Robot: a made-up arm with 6 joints.
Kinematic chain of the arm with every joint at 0, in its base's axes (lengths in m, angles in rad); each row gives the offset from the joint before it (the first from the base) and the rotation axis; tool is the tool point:
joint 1: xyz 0 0 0.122 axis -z
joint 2: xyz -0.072 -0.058 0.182 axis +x
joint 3: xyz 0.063 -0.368 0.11 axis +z
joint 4: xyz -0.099 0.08 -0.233 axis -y
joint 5: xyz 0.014 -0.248 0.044 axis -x
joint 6: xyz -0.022 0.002 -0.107 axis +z
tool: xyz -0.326 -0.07 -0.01
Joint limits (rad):
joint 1: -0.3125..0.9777
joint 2: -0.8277..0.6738
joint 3: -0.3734..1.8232
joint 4: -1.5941..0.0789
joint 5: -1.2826..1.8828
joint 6: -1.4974..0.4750
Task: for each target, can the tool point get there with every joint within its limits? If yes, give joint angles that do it. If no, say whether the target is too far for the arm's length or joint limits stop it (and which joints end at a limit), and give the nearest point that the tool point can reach.
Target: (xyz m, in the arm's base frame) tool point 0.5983 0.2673 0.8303
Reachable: no: joint limits stop it (at a limit: joint 1, joint 2, joint 3, joint 6) | nearest point 0.4224 -0.0461 0.6979 | short by 0.383 m
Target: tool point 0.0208 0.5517 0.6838
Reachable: no: joint limits stop it (at a limit: joint 1, joint 2, joint 3, joint 4, joint 5) | nearest point -0.2309 0.1613 0.5869 | short by 0.475 m
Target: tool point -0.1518 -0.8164 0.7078
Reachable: yes | joints 0.2547 -0.5490 1.1729 -0.3110 0.5202 -0.1016
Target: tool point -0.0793 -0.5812 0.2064
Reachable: yes | joints -0.0523 0.4592 1.5888 -0.5104 -0.9311 -1.2967
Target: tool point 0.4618 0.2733 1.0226
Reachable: no: joint limits stop it (at a limit: joint 1, joint 2, joint 3, joint 6) | nearest point 0.3641 -0.0639 0.7696 | short by 0.433 m
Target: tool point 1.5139 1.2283 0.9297
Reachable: no: too far | nearest point 0.4400 -0.0474 0.6672 | short by 1.688 m
